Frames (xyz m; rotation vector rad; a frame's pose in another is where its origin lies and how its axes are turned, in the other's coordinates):
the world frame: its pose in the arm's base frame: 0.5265 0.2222 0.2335 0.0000 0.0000 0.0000
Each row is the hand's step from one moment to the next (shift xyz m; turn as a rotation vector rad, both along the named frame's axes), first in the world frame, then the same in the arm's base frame.
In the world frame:
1: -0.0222 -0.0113 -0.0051 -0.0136 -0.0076 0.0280
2: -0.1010 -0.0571 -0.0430 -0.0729 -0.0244 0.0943
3: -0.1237 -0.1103 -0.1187 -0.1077 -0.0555 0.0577
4: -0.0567 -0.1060 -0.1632 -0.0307 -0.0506 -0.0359
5: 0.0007 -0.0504 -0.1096 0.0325 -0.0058 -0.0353
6: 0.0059 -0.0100 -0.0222 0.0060 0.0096 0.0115
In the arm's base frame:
1: -0.0222 -0.0113 -0.0051 -0.0136 -0.0076 0.0280
2: -0.1010 -0.0571 -0.0430 -0.0729 -0.0244 0.0943
3: -0.1237 -0.1103 -0.1187 -0.1077 -0.0555 0.0577
4: -0.0567 -0.1060 -0.1632 -0.0307 -0.0506 -0.0359
5: 0.0007 -0.0504 -0.1096 0.0325 -0.0058 -0.0353
6: 0.0059 -0.0100 -0.0222 0.0060 0.0096 0.0115

